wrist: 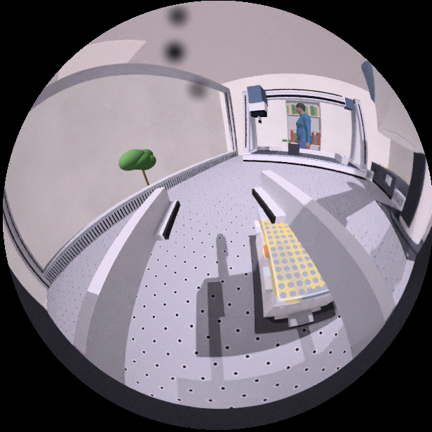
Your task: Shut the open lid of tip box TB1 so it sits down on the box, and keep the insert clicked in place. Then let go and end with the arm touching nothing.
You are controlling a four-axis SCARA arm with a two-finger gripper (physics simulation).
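Note:
Tip box TB1 (282,308) stands on the perforated deck, right of the middle of the wrist view, and the right finger hides part of its right side. Its clear lid (306,296) lies over the top, and its front edge runs along the box's front rim. The yellow insert (291,260) with its grid of holes shows pale through the lid and looks flat in the box. An orange tab (266,251) shows at the left side. My gripper (213,187) is shut with nothing between its fingers. It is up and to the left of the box.
The perforated deck (165,320) spreads below, with dark shadows left of the box. A slotted rail (100,236) runs along the left edge. A white gantry frame (300,162) stands at the back, and dark equipment (387,180) is at the far right.

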